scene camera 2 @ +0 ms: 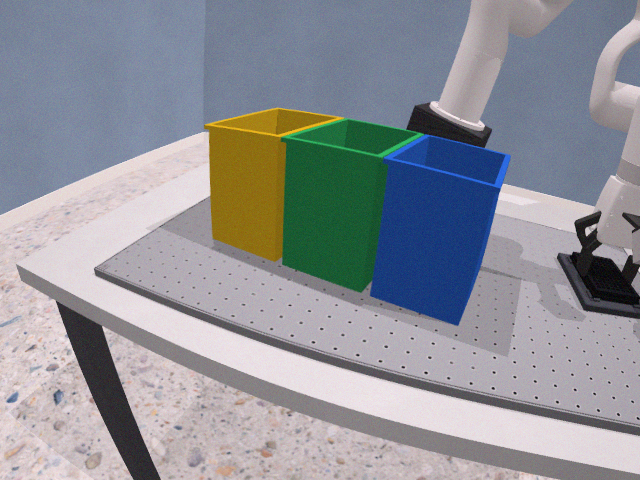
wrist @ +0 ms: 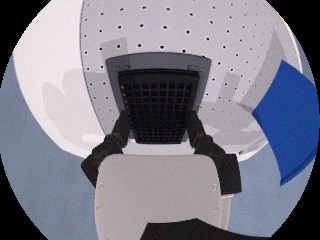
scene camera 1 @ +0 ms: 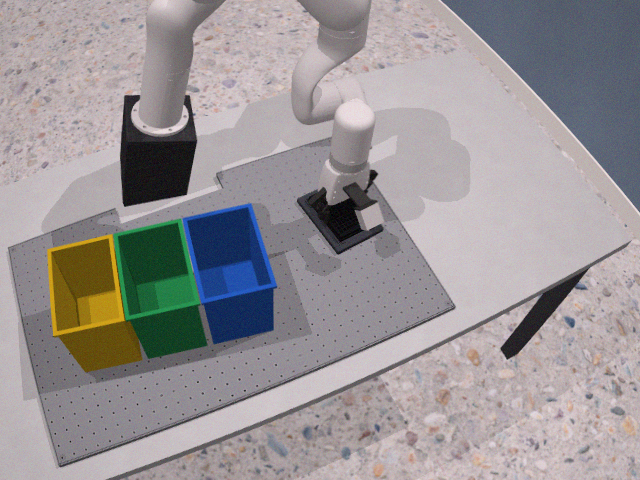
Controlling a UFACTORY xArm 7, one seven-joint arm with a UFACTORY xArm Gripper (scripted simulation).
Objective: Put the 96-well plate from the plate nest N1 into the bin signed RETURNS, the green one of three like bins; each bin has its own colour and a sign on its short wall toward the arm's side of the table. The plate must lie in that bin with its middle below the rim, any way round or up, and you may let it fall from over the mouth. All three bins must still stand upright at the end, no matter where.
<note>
I see my gripper (scene camera 2: pixel 603 276), a black 96-well plate (scene camera 1: pixel 342 219) and a green bin (scene camera 2: pixel 333 196).
The black 96-well plate also shows in the wrist view (wrist: pixel 164 124). The green bin also shows in scene camera 1 (scene camera 1: pixel 151 260). My gripper also shows in the wrist view (wrist: pixel 158 117) and in scene camera 1 (scene camera 1: pixel 340 210).
</note>
